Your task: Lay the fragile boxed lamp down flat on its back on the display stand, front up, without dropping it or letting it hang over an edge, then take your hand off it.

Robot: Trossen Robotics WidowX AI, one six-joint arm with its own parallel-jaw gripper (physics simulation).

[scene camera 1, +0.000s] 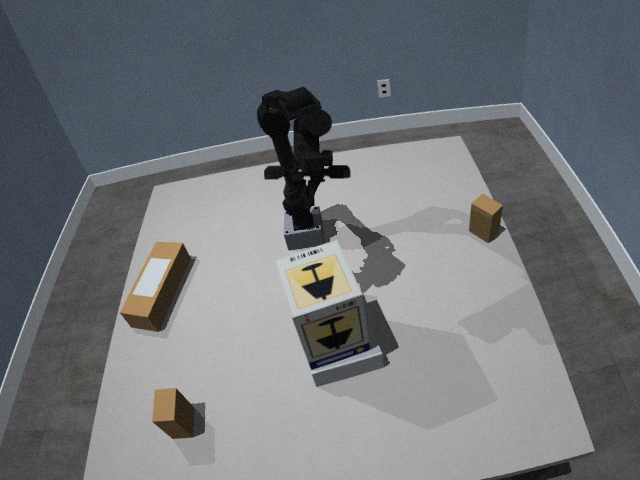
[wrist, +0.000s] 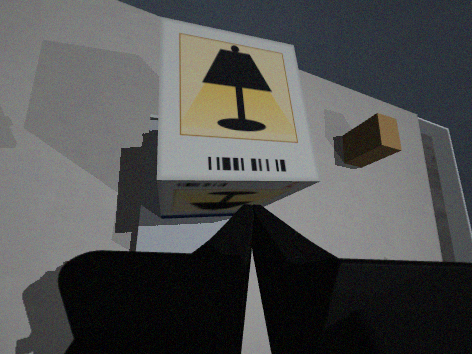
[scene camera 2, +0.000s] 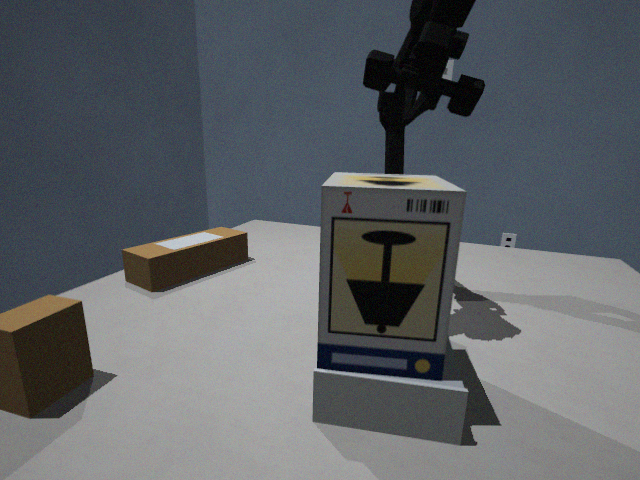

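Pixels of known places: gripper, fingertip midpoint: (scene camera 1: 307,211) (wrist: 251,213) (scene camera 2: 405,122); arm's base, link origin: (scene camera 1: 303,222).
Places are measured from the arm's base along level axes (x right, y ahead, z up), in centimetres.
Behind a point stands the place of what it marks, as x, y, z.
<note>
The boxed lamp (scene camera 1: 325,304) @(-3.1, 50.4, 22.8) (scene camera 2: 385,279) @(-3.4, 51.0, 12.4) (wrist: 235,100) @(-2.6, 42.1, 22.8) is a white box standing on end, taller than wide. It has lamp pictures on its top and on its sides, with a dark blue band low on the side facing scene camera 2. It rests on the pale grey display stand (scene camera 1: 348,369) @(-4.8, 53.0, -2.2) (scene camera 2: 387,408) @(-5.0, 52.9, -3.2) (wrist: 180,237) @(-4.8, 30.1, -0.2); part of the stand shows on the arm's side in the wrist view. My black gripper (scene camera 1: 311,198) @(-3.2, 29.7, 30.3) (scene camera 2: 405,122) @(-3.2, 29.7, 30.3) (wrist: 251,213) @(-3.2, 29.7, 30.3) is shut and empty, on the arm's side of the box, its fingertips apart from it in scene camera 2. The box hides its underside.
A long brown box (scene camera 1: 157,284) @(47.8, 14.8, 1.2) (scene camera 2: 188,258) @(46.6, 17.5, -1.4) with a white label lies at the left. A small brown box (scene camera 1: 174,413) @(37.8, 61.3, 5.1) (scene camera 2: 46,356) @(37.7, 60.1, 0.0) (wrist: 367,142) @(37.6, 56.8, 1.4) stands at the front left, another small brown box (scene camera 1: 484,218) @(-53.9, 16.8, 2.2) at the right. A grey arm base (scene camera 1: 303,237) @(0.8, 4.6, -2.0) is behind the lamp box.
</note>
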